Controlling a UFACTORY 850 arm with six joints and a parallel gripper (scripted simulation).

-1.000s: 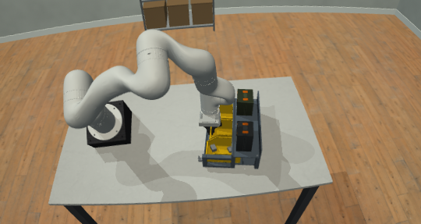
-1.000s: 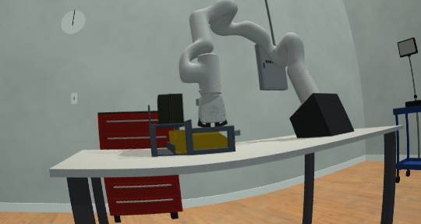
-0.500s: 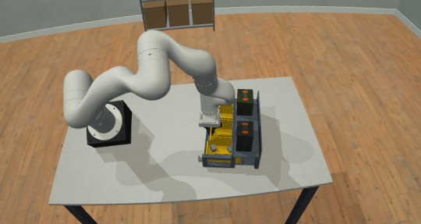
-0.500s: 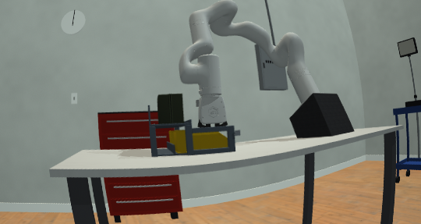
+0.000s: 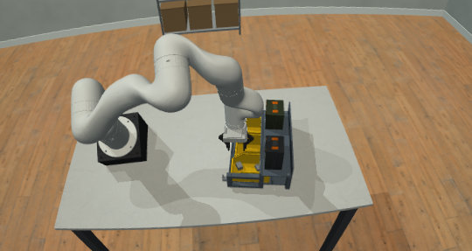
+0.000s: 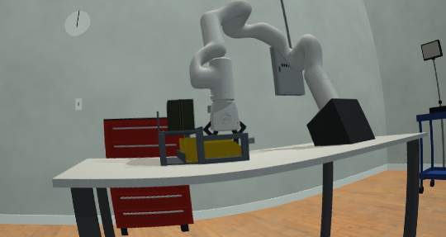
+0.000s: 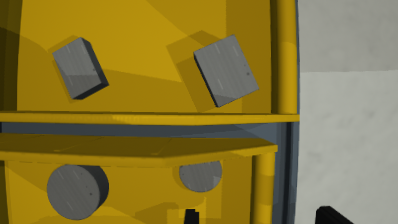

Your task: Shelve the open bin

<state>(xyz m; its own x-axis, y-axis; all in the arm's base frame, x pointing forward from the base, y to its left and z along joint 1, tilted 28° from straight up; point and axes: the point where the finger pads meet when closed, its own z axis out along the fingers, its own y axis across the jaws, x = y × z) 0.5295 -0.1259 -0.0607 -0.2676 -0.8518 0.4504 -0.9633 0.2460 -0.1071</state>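
My gripper is now 90 mm short of the grey shelf, 30 mm to the left of it and 20 mm below it.
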